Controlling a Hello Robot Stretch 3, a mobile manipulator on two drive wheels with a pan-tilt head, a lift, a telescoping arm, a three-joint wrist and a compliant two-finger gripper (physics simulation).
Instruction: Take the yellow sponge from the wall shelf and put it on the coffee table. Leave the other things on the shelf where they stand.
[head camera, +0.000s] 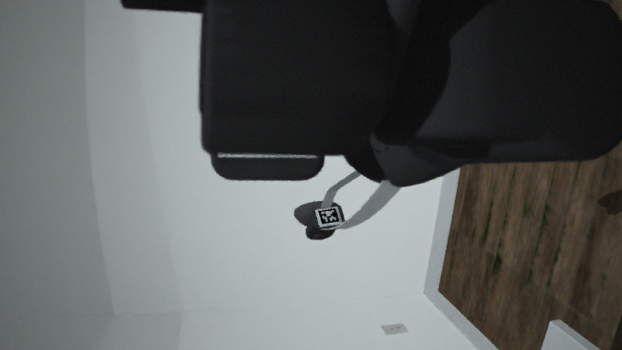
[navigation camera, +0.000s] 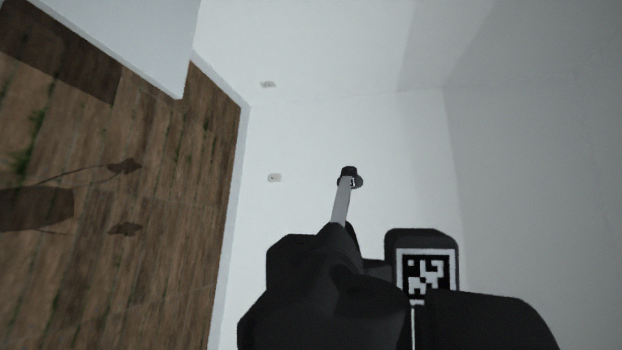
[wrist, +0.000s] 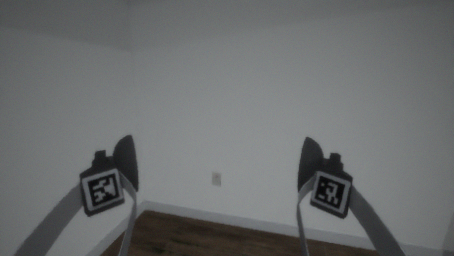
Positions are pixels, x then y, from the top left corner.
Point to the gripper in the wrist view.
At 219, 155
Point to the gripper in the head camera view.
At 312, 142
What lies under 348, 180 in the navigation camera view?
The gripper.
